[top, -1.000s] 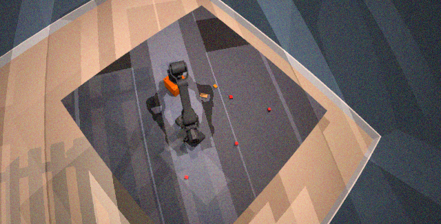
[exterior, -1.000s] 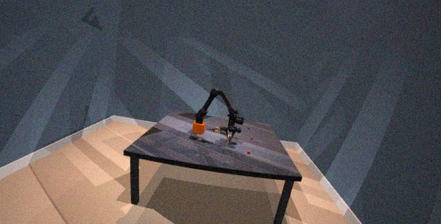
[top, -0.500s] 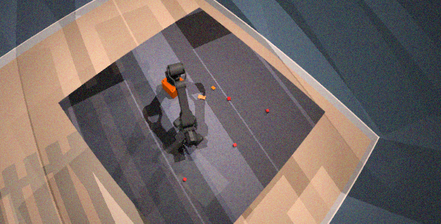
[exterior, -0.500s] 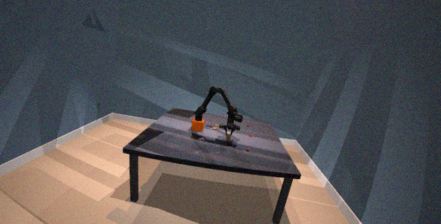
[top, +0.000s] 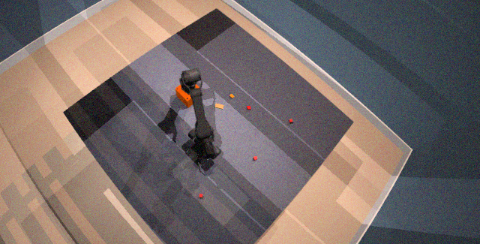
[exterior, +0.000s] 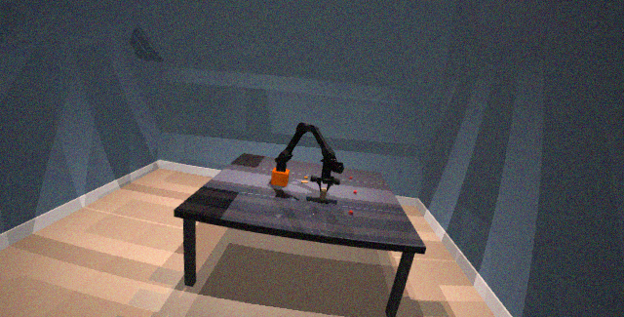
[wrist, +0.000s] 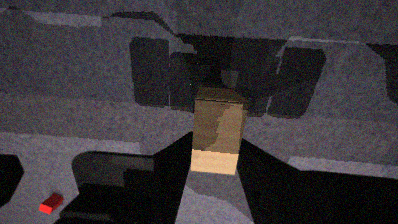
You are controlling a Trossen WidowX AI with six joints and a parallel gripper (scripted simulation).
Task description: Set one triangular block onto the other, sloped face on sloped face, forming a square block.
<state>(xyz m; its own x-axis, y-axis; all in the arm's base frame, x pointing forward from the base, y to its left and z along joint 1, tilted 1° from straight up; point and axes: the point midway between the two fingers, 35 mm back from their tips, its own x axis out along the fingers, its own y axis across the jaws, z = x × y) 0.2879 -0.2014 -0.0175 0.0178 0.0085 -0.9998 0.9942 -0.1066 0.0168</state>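
Right now my gripper tip is 1 cm to the right of the tan triangular block and 1 cm below it. Also, from my gripper tip: small tan piece 26 cm to the left, 10 cm behind, 3 cm below.
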